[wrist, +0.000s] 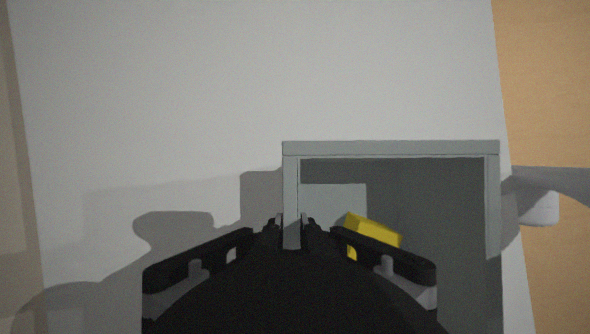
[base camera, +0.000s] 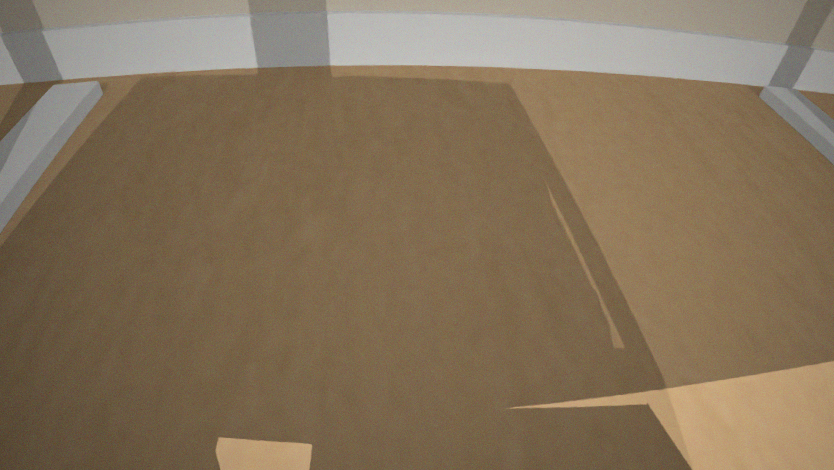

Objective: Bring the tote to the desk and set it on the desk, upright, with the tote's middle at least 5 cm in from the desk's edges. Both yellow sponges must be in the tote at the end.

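Places are measured from the arm's base along level axes (x ahead, y left, z up), in centimetres.
Pixels of known places: gripper, fingertip midpoint: [wrist: 291,222].
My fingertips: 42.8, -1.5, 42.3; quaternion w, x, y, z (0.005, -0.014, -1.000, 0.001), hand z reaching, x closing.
Ahead of a thing's pixels: the offset from my fingertips to its top centre, as dx, dy, dz. Level surfaces: height alone.
The grey tote {-9.0, +7.2, +2.3} [wrist: 390,148] is upright over the pale desk top {dz -10.0} [wrist: 225,90] in the wrist view, with its right wall close to the desk's right edge. I cannot tell whether its bottom touches the desk. My gripper [wrist: 291,222] is shut on the tote's left wall, with one finger inside and one outside. A yellow sponge {-10.3, +7.6, -5.0} [wrist: 375,232] is inside the tote, partly behind the right finger. A second sponge does not show; the gripper hides the near part of the tote. The tote does not show in the base camera view.
In the base camera view, pale bars [base camera: 49,122] [base camera: 802,110] lie low at left and right, and a white baseboard [base camera: 466,40] runs across the back. In the wrist view, wooden floor {dz -82.0} [wrist: 545,100] and a rounded white part [wrist: 542,210] show beyond the desk's right edge.
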